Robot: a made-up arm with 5 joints. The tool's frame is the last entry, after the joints. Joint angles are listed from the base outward. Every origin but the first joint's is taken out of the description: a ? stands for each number. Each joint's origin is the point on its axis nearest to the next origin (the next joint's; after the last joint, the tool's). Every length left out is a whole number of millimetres.
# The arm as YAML. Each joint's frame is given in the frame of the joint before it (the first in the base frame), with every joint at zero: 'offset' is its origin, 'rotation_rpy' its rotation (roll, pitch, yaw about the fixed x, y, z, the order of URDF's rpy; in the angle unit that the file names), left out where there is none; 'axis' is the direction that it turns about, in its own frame. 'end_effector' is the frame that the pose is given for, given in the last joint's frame.
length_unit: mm
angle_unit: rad
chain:
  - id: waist
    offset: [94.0, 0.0, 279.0]
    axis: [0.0, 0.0, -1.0]
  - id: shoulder
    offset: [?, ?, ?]
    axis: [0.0, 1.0, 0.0]
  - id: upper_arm
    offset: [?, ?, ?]
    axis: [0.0, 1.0, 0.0]
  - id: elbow
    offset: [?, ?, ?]
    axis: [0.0, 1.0, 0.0]
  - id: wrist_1
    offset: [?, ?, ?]
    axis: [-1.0, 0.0, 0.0]
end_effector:
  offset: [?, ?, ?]
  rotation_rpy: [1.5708, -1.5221, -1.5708]
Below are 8 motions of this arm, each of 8 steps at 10 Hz.
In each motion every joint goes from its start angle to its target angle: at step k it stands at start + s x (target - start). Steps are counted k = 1, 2, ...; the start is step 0. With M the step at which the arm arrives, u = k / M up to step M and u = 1 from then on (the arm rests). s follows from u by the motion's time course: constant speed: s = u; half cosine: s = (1 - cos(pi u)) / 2; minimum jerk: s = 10 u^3 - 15 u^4 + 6 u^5.
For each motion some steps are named. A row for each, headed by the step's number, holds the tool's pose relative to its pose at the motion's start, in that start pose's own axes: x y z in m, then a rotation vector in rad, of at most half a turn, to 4 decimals.
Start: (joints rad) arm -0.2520 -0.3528 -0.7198 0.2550 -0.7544
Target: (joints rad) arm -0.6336 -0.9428 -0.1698 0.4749 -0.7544
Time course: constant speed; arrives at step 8
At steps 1, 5, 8:
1: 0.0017 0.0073 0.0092 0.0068 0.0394 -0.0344
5: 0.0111 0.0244 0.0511 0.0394 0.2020 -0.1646
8: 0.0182 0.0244 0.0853 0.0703 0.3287 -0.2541

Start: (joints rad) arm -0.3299 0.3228 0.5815 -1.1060 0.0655
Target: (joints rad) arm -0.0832 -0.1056 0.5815 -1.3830 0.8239
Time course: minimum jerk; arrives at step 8
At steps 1, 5, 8:
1: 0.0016 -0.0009 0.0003 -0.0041 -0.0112 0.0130
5: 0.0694 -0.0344 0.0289 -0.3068 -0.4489 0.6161
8: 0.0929 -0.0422 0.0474 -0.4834 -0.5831 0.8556

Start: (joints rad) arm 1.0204 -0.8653 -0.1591 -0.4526 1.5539
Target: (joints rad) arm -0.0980 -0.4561 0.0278 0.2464 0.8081
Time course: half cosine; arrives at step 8
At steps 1, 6, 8:
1: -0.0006 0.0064 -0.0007 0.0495 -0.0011 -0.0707
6: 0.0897 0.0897 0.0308 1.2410 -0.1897 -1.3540
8: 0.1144 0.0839 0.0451 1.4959 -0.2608 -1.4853

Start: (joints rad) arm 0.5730 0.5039 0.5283 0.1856 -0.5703
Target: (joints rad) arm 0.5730 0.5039 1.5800 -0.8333 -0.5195
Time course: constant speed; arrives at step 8
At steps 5, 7, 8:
5: -0.0469 -0.0334 0.0062 -0.0116 0.0169 0.0317
7: -0.0630 -0.0449 0.0186 -0.0161 0.0237 0.0444
8: -0.0700 -0.0499 0.0267 -0.0183 0.0272 0.0508

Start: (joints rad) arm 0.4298 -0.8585 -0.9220 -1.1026 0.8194
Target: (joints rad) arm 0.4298 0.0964 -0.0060 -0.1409 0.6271
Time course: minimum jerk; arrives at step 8
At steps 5, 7, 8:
5: -0.0569 0.0552 0.2748 1.3249 1.5698 -0.0866
7: -0.0122 0.0119 0.3569 1.7448 2.1750 -0.0472
8: -0.0087 0.0085 0.3607 1.7698 2.2131 -0.0424

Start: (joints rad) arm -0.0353 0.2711 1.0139 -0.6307 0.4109
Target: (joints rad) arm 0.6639 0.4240 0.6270 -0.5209 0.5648
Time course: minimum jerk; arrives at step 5
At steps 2, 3, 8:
2: -0.0107 -0.0415 -0.0063 -0.1803 0.0310 -0.0829
3: -0.0320 -0.0901 -0.0025 -0.3904 0.0812 -0.1706
8: -0.0578 -0.1297 0.0112 -0.5737 0.1385 -0.2411

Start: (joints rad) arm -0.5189 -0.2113 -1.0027 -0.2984 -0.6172
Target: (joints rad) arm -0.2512 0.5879 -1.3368 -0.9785 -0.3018
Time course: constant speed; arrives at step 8
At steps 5, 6, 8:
5: -0.0541 -0.0767 0.0281 0.0736 -0.1128 0.3643
6: -0.0608 -0.0928 0.0391 0.0880 -0.1357 0.4370
8: -0.0694 -0.1238 0.0659 0.1168 -0.1823 0.5821

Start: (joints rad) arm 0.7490 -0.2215 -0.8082 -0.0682 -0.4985
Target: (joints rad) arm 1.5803 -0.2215 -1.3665 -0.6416 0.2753
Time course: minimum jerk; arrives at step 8
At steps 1, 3, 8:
1: 0.0022 -0.0002 0.0000 0.0042 -0.0186 0.0244
3: 0.0361 0.0018 0.0045 0.0679 -0.3128 0.4294
8: 0.0832 0.0503 0.0430 0.2713 -1.1255 1.5621

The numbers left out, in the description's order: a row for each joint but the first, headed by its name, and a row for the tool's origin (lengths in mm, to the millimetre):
shoulder: 35.0 -6.0 0.0
upper_arm: 38.0 0.0 154.0
elbow: 88.0 0.0 3.0
wrist_1: 50.0 0.0 0.0
tool: 0.0 0.0 0.0

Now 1 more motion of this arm.
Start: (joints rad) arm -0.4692 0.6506 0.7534 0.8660 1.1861
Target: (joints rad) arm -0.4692 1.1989 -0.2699 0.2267 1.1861
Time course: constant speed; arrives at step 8
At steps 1, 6, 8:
1: 0.0087 -0.0187 0.0022 -0.1264 -0.0585 0.0000
6: 0.0468 -0.1012 0.0188 -0.7585 -0.3510 0.0000
8: 0.0583 -0.1261 0.0269 -1.0113 -0.4680 0.0000

